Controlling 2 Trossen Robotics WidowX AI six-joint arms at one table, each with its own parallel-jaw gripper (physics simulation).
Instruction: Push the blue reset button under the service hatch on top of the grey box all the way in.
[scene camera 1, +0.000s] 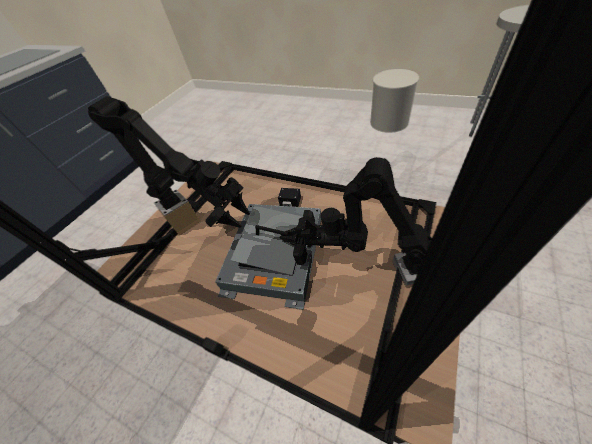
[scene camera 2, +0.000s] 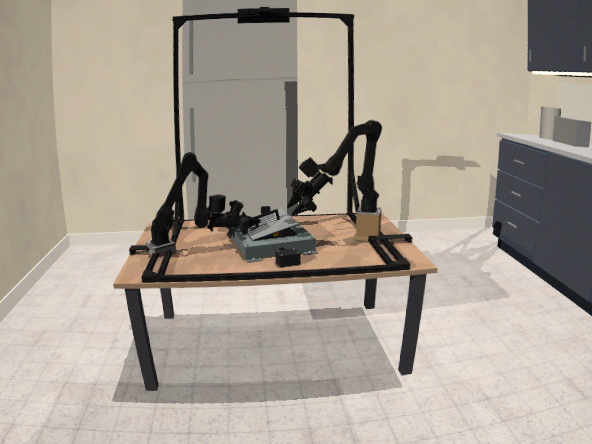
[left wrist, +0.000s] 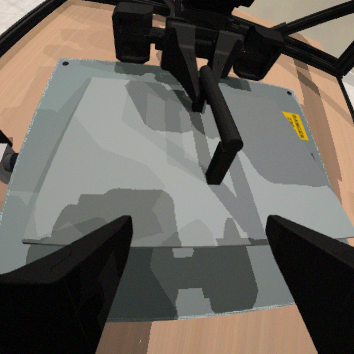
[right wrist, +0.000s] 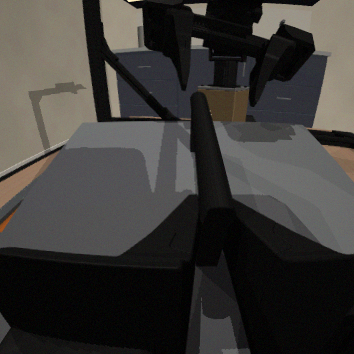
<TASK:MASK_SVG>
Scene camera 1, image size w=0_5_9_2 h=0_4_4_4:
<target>left gripper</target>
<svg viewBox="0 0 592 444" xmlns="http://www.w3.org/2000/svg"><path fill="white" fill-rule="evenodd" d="M233 177L227 180L225 186L219 183L217 185L215 183L212 184L202 196L205 198L204 202L209 201L215 206L213 208L214 211L205 220L206 224L210 227L215 223L242 227L230 215L229 210L224 211L230 201L232 202L231 206L247 215L250 214L242 200L241 191L244 187L238 184L239 182Z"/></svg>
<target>right gripper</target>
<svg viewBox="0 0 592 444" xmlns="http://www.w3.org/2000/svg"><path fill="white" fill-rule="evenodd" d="M310 210L304 210L303 217L299 218L299 223L295 228L285 231L288 232L287 236L280 236L280 239L295 246L293 257L297 265L306 263L308 255L305 249L306 245L308 248L311 248L312 245L320 245L320 248L326 246L323 225L315 224L314 214Z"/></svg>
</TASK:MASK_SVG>
